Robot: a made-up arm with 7 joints. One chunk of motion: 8 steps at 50 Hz.
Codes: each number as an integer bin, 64 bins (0 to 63) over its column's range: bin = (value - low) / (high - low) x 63, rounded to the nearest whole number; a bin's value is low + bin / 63 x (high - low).
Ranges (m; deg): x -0.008..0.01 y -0.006..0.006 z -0.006..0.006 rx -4.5..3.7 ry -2.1..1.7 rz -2..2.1
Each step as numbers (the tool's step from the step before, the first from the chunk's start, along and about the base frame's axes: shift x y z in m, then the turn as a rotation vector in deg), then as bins.
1 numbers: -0.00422 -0.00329 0.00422 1.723 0.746 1.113
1 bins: 13 14 54 48 47 48
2 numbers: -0.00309 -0.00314 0.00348 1.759 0.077 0.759
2 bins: 17 15 50 48 36 42
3 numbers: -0.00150 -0.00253 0.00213 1.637 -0.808 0.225
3 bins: 23 18 43 47 21 34
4 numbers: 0.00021 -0.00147 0.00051 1.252 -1.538 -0.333
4 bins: 29 24 34 44 9 26
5 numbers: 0.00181 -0.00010 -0.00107 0.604 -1.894 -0.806
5 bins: 34 31 26 39 3 18
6 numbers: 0.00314 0.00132 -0.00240 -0.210 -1.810 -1.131
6 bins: 39 38 19 33 5 13
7 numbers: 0.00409 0.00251 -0.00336 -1.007 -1.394 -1.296
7 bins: 42 45 14 27 12 11
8 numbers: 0.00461 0.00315 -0.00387 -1.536 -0.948 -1.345
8 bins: 44 48 11 23 19 10
